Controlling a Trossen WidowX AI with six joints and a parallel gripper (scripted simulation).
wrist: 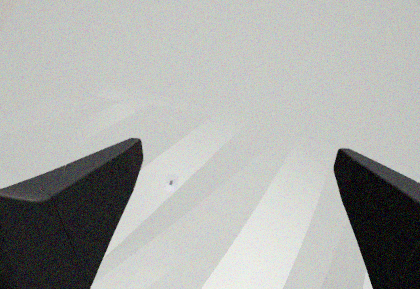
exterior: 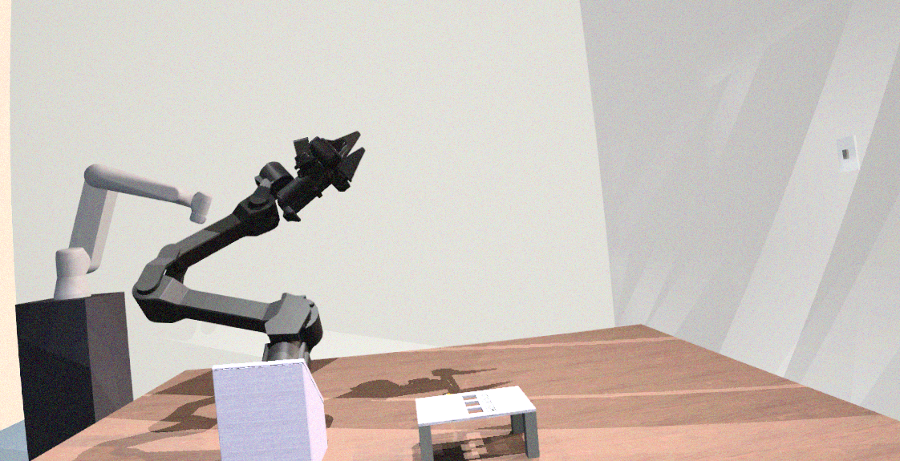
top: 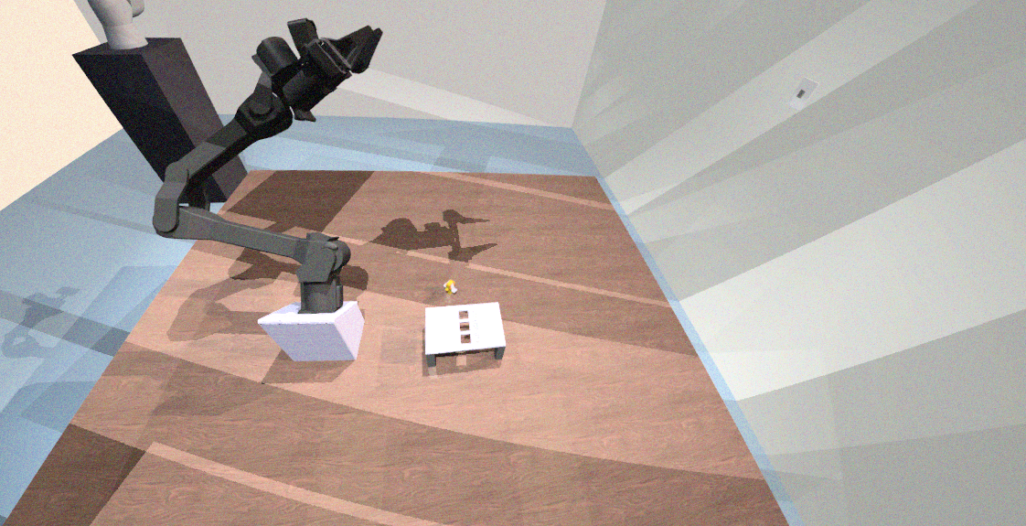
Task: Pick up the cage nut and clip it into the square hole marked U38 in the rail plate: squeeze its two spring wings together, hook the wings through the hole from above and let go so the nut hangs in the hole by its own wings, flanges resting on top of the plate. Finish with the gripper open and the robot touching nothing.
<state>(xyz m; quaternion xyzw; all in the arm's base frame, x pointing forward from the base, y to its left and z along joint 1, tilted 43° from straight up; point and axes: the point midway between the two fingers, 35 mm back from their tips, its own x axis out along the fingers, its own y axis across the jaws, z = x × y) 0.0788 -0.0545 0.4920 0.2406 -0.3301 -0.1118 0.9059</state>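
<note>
The cage nut is 50 cm below my gripper tip, 20 cm to the right of it and 12 cm ahead of it.
</note>
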